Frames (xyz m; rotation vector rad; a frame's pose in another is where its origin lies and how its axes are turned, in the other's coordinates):
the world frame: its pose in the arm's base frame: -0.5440 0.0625 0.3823 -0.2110 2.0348 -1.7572
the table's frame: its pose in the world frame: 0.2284 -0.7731 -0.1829 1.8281 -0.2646 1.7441
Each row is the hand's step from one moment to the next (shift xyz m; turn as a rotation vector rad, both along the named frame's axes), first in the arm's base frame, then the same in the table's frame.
Working: the arm's base frame: its pose in the table's frame: 0.7204 -0.5295 -1.1467 -1.2673 0.4410 1.2520

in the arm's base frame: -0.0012 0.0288 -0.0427 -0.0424 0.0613 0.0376
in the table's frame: -0.0099 -0.0433 -0.0262 -0.0812 0.0022 0.0191
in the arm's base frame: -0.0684 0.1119 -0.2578 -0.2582 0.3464 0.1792
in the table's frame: -0.0270 -0.2770 -0.0789 -0.4533 -0.0248 0.1124
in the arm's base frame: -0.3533 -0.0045 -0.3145 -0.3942 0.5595 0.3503
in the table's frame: -0.0023 -0.4325 0.1915 -0.7465 0.0234 0.1825
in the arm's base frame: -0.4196 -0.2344 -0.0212 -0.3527 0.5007 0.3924
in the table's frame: 0.0684 -0.1628 0.4475 -0.6966 0.0899 0.1890
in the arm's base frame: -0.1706 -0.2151 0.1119 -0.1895 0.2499 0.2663
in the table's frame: 0.0881 0.0616 0.2763 -0.3778 0.1003 0.1284
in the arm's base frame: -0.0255 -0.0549 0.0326 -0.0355 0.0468 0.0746
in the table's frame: 0.0272 0.0274 0.0569 -0.0797 0.0404 0.0321
